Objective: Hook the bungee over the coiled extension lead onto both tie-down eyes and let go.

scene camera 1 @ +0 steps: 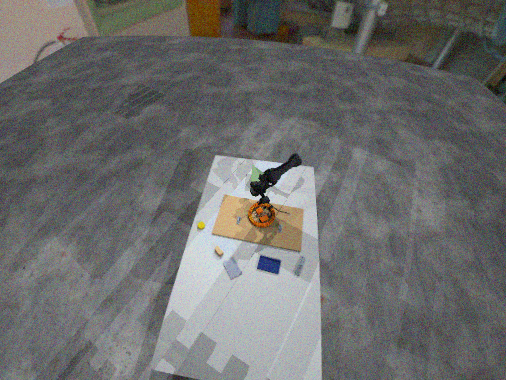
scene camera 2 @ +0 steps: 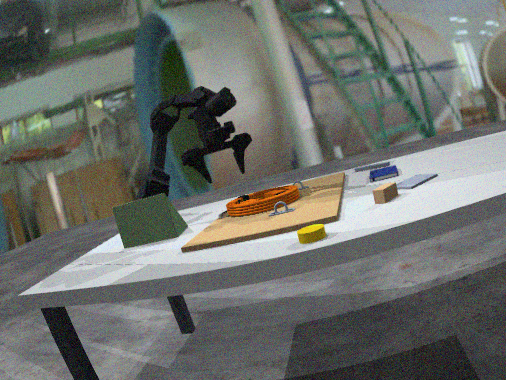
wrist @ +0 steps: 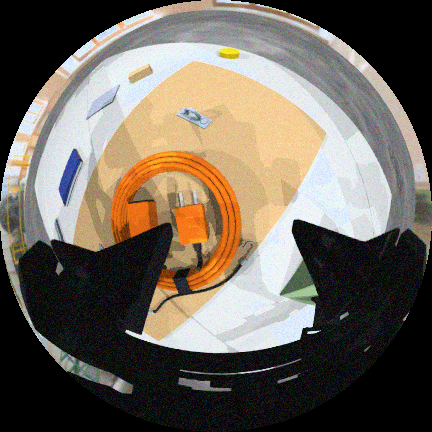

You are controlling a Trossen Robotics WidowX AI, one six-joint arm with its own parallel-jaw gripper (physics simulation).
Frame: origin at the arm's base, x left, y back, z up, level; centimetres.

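Seen in the pictures: gripper, fingertip midpoint: (scene camera 1: 255, 199) (scene camera 2: 227, 178) (wrist: 234, 227); arm's base, link origin: (scene camera 1: 261, 178) (scene camera 2: 151, 221).
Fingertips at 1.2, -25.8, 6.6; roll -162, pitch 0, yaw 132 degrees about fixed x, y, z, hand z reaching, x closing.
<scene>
Pixels of each thing's top centre, then the offset from my fingertips to it, as dx, dy, dz. Level surfaces: height alone.
- orange coiled lead, top centre: (wrist: 161, 226) (scene camera 2: 261, 194) (scene camera 1: 261, 213) +6.3, -5.5, -6.8
- wooden board, surface height: dz -10.0
- grey tie-down eye, top centre: (wrist: 190, 107) (scene camera 2: 279, 201) (scene camera 1: 238, 218) -8.7, -14.1, -7.3
- yellow disc, top centre: (scene camera 2: 310, 228) (wrist: 229, 50) (scene camera 1: 201, 224) -32.9, -25.4, -9.3
- wooden block, top centre: (scene camera 2: 384, 186) (wrist: 137, 69) (scene camera 1: 218, 250) -14.5, -39.9, -8.2
- blue box, top centre: (scene camera 2: 383, 171) (wrist: 66, 176) (scene camera 1: 269, 264) +19.5, -39.5, -10.0
- grey plate, top centre: (scene camera 2: 414, 180) (wrist: 100, 100) (scene camera 1: 232, 267) -2.7, -47.9, -10.6
The orange coiled lead (scene camera 1: 260, 226) (scene camera 2: 262, 202) (wrist: 231, 215) lies flat on the wooden board (scene camera 1: 295, 240) (scene camera 2: 320, 212) (wrist: 280, 125), its plug and socket inside the ring. One grey tie-down eye (scene camera 1: 238, 220) (scene camera 2: 281, 209) (wrist: 194, 117) stands on one side of the coil, the other eye (scene camera 1: 280, 228) (scene camera 2: 298, 185) on the opposite side. The black bungee (scene camera 1: 281, 212) (wrist: 215, 289) runs along the coil's outer edge in the wrist view, a grey hook at its right end, apart from both eyes. My gripper (scene camera 2: 226, 176) (wrist: 234, 227) is open and empty above the coil's arm-side edge.
A green wedge (scene camera 1: 256, 174) (scene camera 2: 147, 220) (wrist: 300, 286) stands near the arm base. A yellow disc (scene camera 1: 201, 225) (scene camera 2: 311, 233) (wrist: 229, 53) and a wooden block (scene camera 1: 218, 251) (scene camera 2: 385, 193) (wrist: 140, 73) are beside the board. A blue box (scene camera 1: 269, 264) (scene camera 2: 384, 173) (wrist: 70, 176) and grey plate (scene camera 1: 232, 268) (scene camera 2: 418, 181) (wrist: 103, 102) lie beyond.
</scene>
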